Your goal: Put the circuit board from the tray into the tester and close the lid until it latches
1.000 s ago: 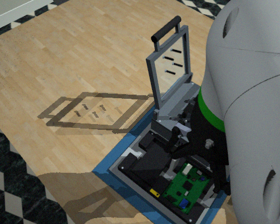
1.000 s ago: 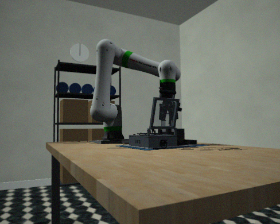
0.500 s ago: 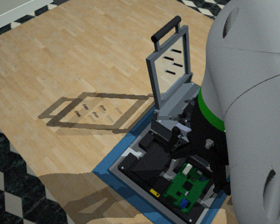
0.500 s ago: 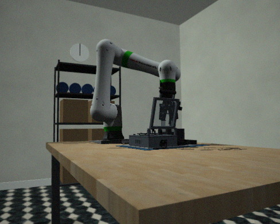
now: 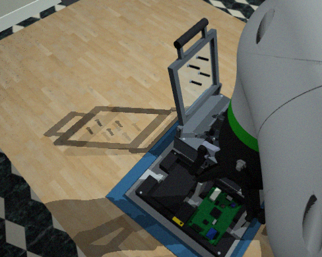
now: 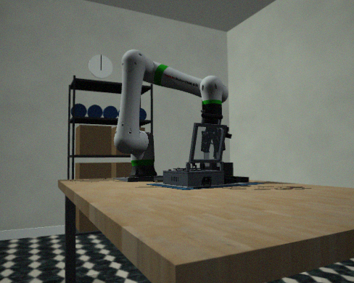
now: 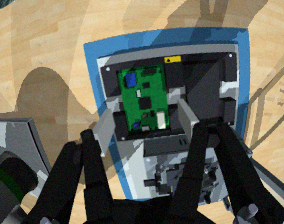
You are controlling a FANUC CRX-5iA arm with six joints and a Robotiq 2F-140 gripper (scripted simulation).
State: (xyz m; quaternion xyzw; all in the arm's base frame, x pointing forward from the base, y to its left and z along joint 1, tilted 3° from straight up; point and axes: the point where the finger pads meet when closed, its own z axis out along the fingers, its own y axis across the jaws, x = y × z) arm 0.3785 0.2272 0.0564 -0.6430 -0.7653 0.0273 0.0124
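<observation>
The green circuit board is 8 cm below my hand. The rest, counted from my hand: tester lid (21 cm ahead, 14 cm to the right, 9 cm above); tester (11 cm to the right, 11 cm ahead, 2 cm above).
</observation>
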